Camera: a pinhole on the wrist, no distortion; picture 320 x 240 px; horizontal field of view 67.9 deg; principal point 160.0 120.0 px. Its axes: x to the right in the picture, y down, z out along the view. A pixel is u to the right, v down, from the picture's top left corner.
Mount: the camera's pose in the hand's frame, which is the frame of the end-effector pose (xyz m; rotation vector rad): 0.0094 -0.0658 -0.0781 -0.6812 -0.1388 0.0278
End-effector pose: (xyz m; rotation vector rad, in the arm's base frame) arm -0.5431 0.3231 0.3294 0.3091 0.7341 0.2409
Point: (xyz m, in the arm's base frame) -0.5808 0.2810 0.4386
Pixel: 23 71
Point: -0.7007 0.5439 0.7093
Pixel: 39 226
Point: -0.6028 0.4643 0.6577
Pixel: 70 174
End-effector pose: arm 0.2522 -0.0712 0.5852 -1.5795 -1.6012 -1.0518
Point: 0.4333 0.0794 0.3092
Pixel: 87 85
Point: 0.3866 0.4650 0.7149
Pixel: outside the picture
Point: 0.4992 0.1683 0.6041
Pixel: 254 148
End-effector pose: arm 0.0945 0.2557 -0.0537 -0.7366 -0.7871 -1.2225
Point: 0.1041 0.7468 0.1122
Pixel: 142 16
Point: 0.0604 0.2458 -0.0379
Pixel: 205 35
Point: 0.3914 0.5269 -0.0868
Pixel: 124 201
